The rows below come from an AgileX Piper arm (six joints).
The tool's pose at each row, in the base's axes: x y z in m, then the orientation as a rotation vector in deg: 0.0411, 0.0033, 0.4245, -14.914, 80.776, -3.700; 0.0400, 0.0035, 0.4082, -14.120, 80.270, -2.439; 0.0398, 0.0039, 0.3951, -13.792, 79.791, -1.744; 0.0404, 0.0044, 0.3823, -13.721, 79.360, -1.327; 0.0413, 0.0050, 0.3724, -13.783, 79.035, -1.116; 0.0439, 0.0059, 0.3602, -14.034, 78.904, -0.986; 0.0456, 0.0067, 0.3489, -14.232, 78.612, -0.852; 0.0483, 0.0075, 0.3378, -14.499, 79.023, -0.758; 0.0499, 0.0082, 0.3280, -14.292, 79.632, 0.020
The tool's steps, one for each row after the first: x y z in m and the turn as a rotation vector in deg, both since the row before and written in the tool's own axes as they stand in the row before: 0.0155, 0.0039, -0.0033, -0.146, -0.674, 1.297; 0.0126, 0.0030, -0.0021, -0.145, -0.563, 0.633; 0.0124, 0.0028, -0.0013, -0.167, -0.475, 0.292; 0.0097, 0.0023, -0.0007, -0.148, -0.342, 0.080; 0.0122, 0.0028, 0.0006, -0.247, -0.133, -0.068; 0.0112, 0.0026, -0.0002, -0.202, -0.295, -0.051; 0.0112, 0.0025, 0.0008, -0.269, 0.409, -0.047; 0.0097, 0.0023, 0.0000, -0.342, 0.509, 0.731
